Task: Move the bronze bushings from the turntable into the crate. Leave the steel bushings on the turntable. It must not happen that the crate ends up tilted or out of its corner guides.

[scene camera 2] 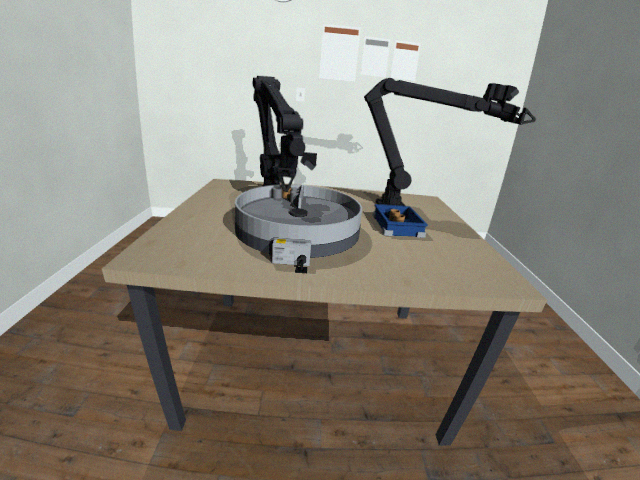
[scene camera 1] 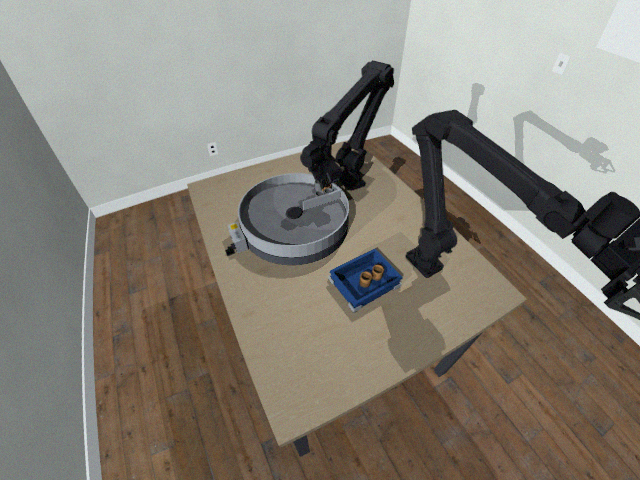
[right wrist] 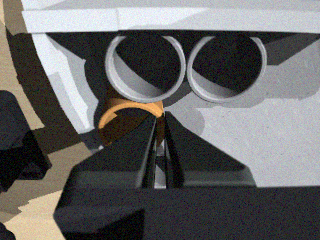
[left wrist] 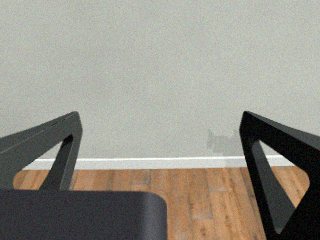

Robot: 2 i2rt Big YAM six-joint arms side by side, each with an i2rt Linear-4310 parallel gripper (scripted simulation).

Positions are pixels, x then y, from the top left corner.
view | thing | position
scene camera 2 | blue crate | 405, 228
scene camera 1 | blue crate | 347, 275
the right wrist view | my right gripper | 160, 120
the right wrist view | bronze bushing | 112, 125
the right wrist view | steel bushing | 143, 86
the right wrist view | steel bushing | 240, 75
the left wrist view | my left gripper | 160, 120
